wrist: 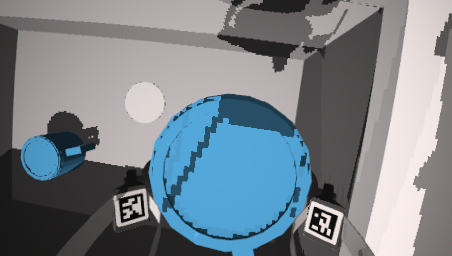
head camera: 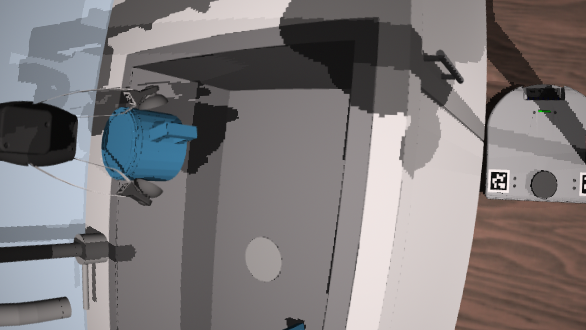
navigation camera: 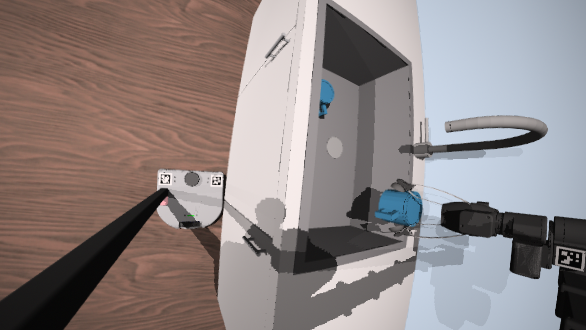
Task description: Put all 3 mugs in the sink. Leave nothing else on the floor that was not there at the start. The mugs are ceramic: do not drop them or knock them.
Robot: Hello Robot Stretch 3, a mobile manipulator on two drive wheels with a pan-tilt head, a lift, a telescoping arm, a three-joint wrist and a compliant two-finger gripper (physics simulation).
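Places are measured from the robot's base along level axes (x ahead, y left, z up), in millimetres.
Pixels of known places: gripper, fingertip midpoint: [wrist: 228,180] [head camera: 161,146] [navigation camera: 391,206]; robot's base at its link origin: [head camera: 542,183] [navigation camera: 191,178].
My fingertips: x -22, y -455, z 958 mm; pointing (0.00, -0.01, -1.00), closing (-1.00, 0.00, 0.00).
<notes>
For each thing: its top centre in the pictures, then the offset to it from my fingertips. Level surfaces: height alone.
- held mug at its top centre: [wrist: 234,208] [head camera: 123,139] [navigation camera: 412,211] 4 mm back, 4 mm right, 57 mm up
- second blue mug at its top centre: [wrist: 46,157] [navigation camera: 326,95] 358 mm ahead, 58 mm left, 218 mm down
- white counter at its surface level: 48 mm down
My gripper [head camera: 142,145] [navigation camera: 400,208] [wrist: 228,180] is shut on a blue mug; its two fingertips press on opposite sides of it. The held mug [head camera: 155,150] [navigation camera: 395,207] [wrist: 230,170] hangs over the far part of the grey sink [head camera: 270,175] [navigation camera: 345,185] [wrist: 225,75], near one end, with its handle to the cabinet-front side in the head view. A second blue mug [navigation camera: 326,92] [wrist: 52,155] is in the sink near its other end; a sliver of blue [head camera: 295,327] shows at the bottom edge of the head view. A third mug does not show as a separate thing.
A faucet [head camera: 92,248] [navigation camera: 495,145] stands at the sink's back edge, beside the held mug. The white counter [head camera: 370,200] [navigation camera: 300,100] surrounds the sink. My round-fronted base [head camera: 530,135] [navigation camera: 190,200] is close against the cabinet front, which has dark handles [head camera: 450,67] [navigation camera: 276,47].
</notes>
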